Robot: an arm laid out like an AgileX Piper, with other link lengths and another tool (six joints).
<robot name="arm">
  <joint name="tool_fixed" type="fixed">
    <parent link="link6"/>
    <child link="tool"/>
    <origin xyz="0.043 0.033 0.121" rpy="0 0.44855 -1.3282"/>
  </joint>
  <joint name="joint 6" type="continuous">
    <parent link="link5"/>
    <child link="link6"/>
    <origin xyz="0 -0.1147 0" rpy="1.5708 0 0"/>
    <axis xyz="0 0 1"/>
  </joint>
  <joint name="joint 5" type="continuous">
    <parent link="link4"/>
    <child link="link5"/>
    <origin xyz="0 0 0" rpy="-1.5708 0 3.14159"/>
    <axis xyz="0 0 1"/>
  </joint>
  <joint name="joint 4" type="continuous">
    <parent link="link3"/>
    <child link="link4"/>
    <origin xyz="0.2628 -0.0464 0" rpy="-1.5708 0 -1.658"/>
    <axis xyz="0 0 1"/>
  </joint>
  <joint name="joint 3" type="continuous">
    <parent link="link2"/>
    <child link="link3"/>
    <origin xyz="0.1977 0.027 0" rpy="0 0 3.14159"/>
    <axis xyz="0 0 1"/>
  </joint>
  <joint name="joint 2" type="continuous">
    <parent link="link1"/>
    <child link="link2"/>
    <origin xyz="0 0 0" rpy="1.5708 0 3.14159"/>
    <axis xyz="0 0 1"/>
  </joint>
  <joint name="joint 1" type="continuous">
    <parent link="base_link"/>
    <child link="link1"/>
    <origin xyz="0 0 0.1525"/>
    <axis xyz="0 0 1"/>
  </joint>
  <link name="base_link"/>
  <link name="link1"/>
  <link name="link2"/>
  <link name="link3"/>
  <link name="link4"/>
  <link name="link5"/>
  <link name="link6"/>
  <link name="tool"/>
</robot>
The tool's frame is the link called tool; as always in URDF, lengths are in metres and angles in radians. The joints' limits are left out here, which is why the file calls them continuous.
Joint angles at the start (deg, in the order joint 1, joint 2, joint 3, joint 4, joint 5, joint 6):
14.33 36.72 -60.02 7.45 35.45 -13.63
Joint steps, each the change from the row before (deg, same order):
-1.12 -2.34 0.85 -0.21 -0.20 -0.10
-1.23 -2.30 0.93 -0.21 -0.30 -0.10
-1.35 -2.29 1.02 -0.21 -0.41 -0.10
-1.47 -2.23 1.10 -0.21 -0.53 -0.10
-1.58 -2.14 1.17 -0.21 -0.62 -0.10
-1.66 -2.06 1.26 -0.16 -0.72 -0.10
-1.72 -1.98 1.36 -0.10 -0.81 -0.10
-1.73 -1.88 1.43 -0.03 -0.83 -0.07
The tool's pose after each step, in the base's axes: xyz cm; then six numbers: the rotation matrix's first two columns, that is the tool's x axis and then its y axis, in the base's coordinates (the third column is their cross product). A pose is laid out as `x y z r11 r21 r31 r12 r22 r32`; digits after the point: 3 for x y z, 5 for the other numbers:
28.110 11.110 37.053 -0.15323 -0.98627 -0.06163 -0.12021 0.08051 -0.98948
27.678 10.280 37.617 -0.17469 -0.98225 -0.06836 -0.08898 0.08490 -0.99241
27.269 9.417 38.128 -0.19817 -0.97727 -0.07532 -0.05723 0.08825 -0.99445
26.901 8.528 38.575 -0.22365 -0.97119 -0.08230 -0.02551 0.09025 -0.99559
26.577 7.618 38.943 -0.25091 -0.96391 -0.08897 0.00524 0.09055 -0.99588
26.292 6.715 39.234 -0.27893 -0.95550 -0.09596 0.03475 0.08982 -0.99535
26.045 5.827 39.438 -0.30722 -0.94602 -0.10326 0.06258 0.08819 -0.99414
25.832 4.981 39.545 -0.33480 -0.93573 -0.11097 0.08755 0.08637 -0.99241

